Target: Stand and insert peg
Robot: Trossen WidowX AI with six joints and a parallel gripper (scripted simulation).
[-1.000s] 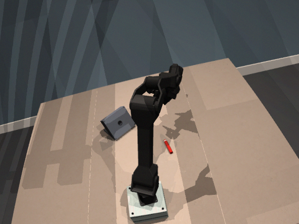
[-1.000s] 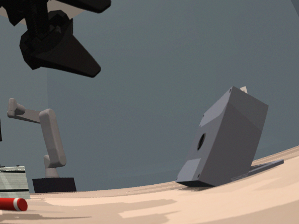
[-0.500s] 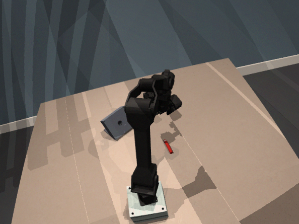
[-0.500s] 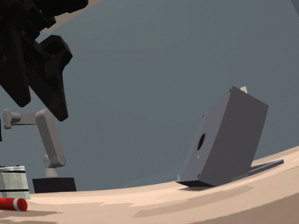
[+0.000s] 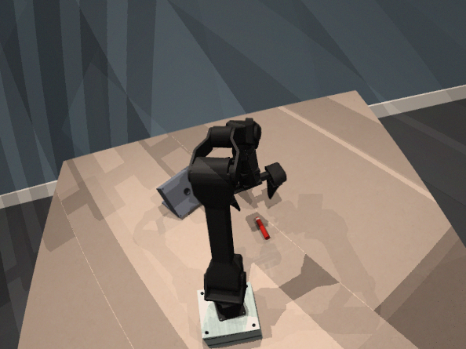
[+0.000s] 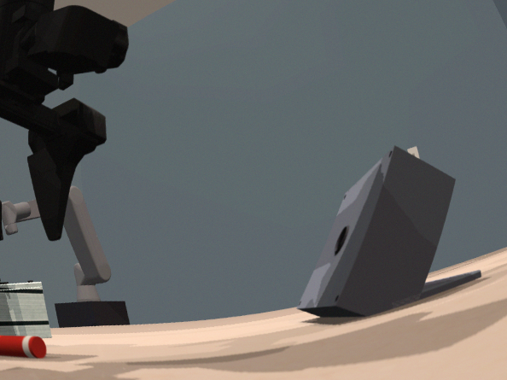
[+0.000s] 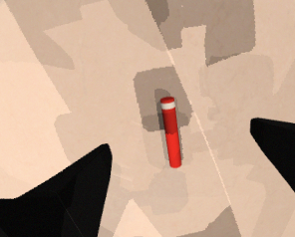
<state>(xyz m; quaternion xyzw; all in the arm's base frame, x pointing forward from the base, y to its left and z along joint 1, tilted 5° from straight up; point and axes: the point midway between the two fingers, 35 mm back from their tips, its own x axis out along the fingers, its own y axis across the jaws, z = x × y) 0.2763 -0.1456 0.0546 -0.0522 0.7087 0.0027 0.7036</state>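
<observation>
The red peg is 2 cm behind my gripper tip and 7 cm below it. The rest, counted from my gripper tip: sloped panel (18 cm ahead, 19 cm to the left, 4 cm below).
</observation>
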